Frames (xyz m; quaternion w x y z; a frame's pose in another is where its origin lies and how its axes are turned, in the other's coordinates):
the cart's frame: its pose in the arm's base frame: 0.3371 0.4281 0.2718 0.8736 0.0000 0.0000 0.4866
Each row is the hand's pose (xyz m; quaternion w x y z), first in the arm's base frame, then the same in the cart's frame.
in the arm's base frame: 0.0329 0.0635 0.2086 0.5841 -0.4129 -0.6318 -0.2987
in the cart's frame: -0.4701 0.0667 -0.0632 0.3649 -0.6681 -0.3510 -0.5452
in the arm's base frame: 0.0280 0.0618 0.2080 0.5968 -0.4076 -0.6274 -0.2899
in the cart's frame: -0.4742 0.0700 -0.0638 0.3803 -0.6614 -0.3498 -0.5437
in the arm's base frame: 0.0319 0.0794 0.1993 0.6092 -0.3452 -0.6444 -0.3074
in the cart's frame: -0.4571 0.0759 -0.0725 0.3826 -0.6151 -0.3950 -0.5650
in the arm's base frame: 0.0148 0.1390 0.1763 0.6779 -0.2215 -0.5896 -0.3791
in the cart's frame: -0.4155 0.1218 -0.0955 0.4078 -0.4804 -0.4073 -0.6611
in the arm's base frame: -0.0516 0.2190 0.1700 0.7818 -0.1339 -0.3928 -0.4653
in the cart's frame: -0.3824 0.2204 -0.1018 0.4566 -0.3081 -0.2780 -0.7870
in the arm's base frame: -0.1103 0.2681 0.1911 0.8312 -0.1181 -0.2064 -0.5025
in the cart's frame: -0.3716 0.2962 -0.0807 0.4816 -0.2036 -0.1228 -0.8435
